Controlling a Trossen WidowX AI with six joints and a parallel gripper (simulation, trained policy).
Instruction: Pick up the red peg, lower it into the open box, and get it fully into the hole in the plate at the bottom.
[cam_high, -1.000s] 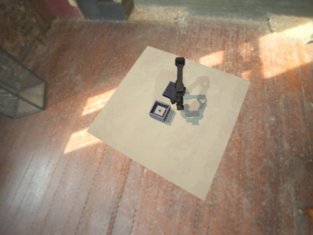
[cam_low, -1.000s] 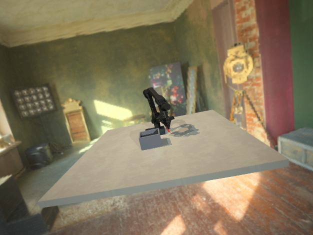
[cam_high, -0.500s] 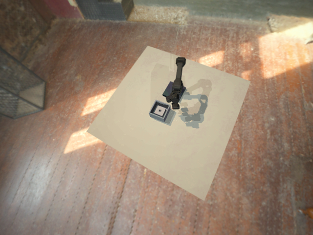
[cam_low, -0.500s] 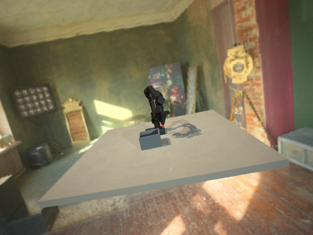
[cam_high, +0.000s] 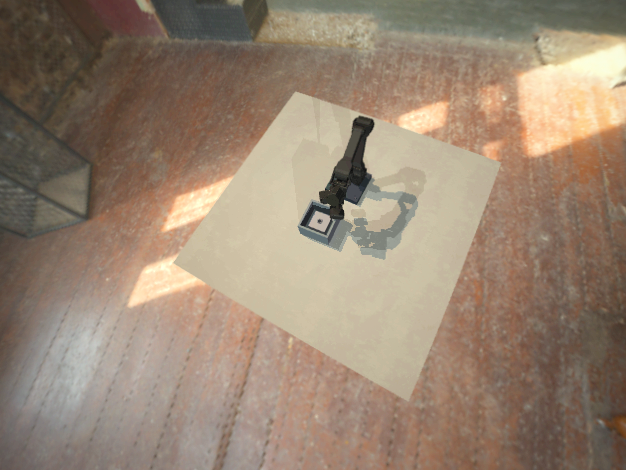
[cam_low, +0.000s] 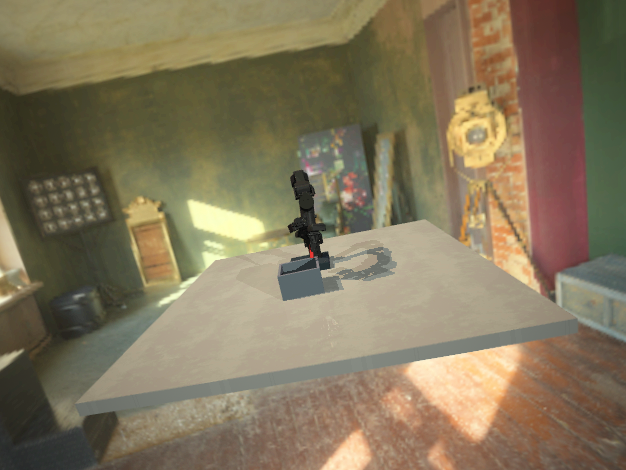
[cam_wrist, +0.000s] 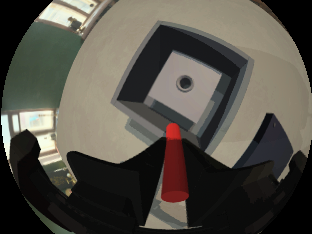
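Now: the grey box 40 mm ahead of my gripper tip, 60 mm to the right of it and 110 mm below it. Also, from my gripper tip: red peg: 10 mm behind, 20 mm above.
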